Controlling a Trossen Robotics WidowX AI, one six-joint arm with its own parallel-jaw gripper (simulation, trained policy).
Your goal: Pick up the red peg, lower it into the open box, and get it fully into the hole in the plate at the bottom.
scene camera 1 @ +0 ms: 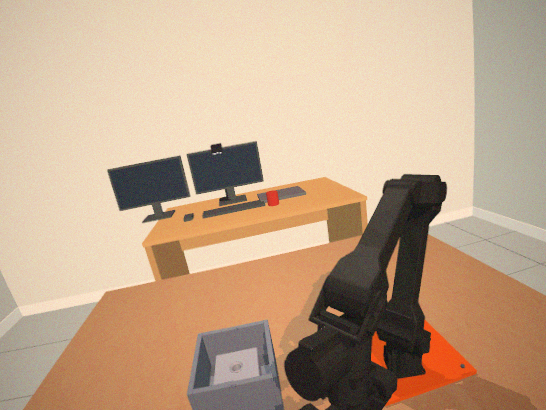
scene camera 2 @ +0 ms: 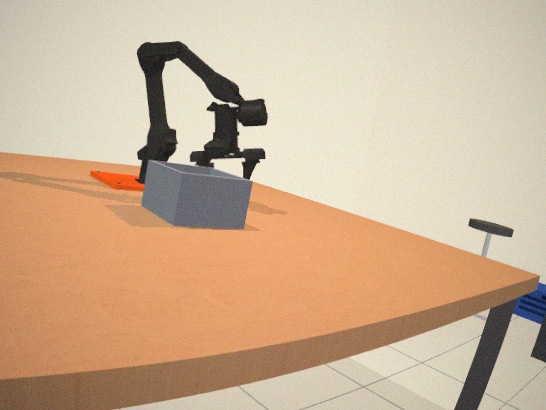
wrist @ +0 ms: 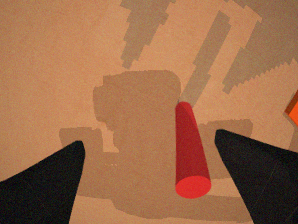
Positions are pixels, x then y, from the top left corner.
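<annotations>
I see a plate in scene camera 1 (244, 364). Scene camera 2 does not show the plate, which is hidden by a grey box, and in the wrist view the plate is out of frame. A red peg is there for me in the wrist view (192, 174). In scene camera 1 the peg is out of frame, and scene camera 2 does not show the peg, hidden by a grey box.
</annotations>
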